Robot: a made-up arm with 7 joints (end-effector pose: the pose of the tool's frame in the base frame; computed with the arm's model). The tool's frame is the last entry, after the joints. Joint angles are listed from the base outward.
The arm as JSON. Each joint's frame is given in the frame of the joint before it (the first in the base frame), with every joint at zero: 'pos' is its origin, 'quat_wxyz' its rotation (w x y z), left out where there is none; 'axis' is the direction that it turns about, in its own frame. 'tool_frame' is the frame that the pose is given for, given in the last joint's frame.
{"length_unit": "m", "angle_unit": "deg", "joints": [
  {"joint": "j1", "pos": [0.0, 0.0, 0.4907], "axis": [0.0, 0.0, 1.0]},
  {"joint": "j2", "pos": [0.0, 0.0, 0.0], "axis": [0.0, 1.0, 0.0]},
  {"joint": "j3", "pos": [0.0, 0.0, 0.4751], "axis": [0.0, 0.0, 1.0]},
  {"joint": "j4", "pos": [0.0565, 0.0, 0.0], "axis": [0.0, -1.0, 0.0]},
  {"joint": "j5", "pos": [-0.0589, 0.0, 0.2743], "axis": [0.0, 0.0, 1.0]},
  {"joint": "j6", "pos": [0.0, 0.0, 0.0], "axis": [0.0, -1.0, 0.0]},
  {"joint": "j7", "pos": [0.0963, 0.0, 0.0], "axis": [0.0, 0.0, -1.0]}
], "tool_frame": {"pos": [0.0, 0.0, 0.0], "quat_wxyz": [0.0, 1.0, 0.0, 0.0]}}
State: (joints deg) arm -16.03 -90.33 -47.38 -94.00 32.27 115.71 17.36
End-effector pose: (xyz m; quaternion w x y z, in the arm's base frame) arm -0.6144 -0.1632 0.7578 0.4463 -0.3236 0.2958 -0.7801
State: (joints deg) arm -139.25 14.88 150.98 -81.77 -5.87 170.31 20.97
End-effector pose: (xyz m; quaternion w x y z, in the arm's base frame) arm 0.1761 -0.0433 1.2103 0.2184 -0.6292 0.0695 -0.7427
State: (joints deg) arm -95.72 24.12 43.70 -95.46 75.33 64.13 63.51
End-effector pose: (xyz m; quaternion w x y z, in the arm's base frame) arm 0.2732 -0.4811 0.8241 0.6800 -0.3729 0.5053 0.3785
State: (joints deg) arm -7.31 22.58 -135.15 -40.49 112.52 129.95 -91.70
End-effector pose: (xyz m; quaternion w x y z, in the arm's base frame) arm 0.0697 -0.1500 1.2800 0.7223 0.5055 0.0224 0.4714
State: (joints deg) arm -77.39 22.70 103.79 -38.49 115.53 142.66 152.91
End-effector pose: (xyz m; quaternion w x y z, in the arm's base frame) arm 0.3118 -0.2361 1.1806 0.4317 -0.0192 0.1471 0.8897
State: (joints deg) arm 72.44 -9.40 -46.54 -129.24 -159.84 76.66 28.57
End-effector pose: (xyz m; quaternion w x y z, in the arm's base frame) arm 0.3399 0.1136 0.8338 0.8783 0.2217 0.1653 0.3899
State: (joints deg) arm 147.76 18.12 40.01 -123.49 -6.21 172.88 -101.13
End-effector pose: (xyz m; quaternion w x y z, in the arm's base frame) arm -0.4805 0.0048 0.8256 0.2611 0.7761 -0.5464 -0.1760
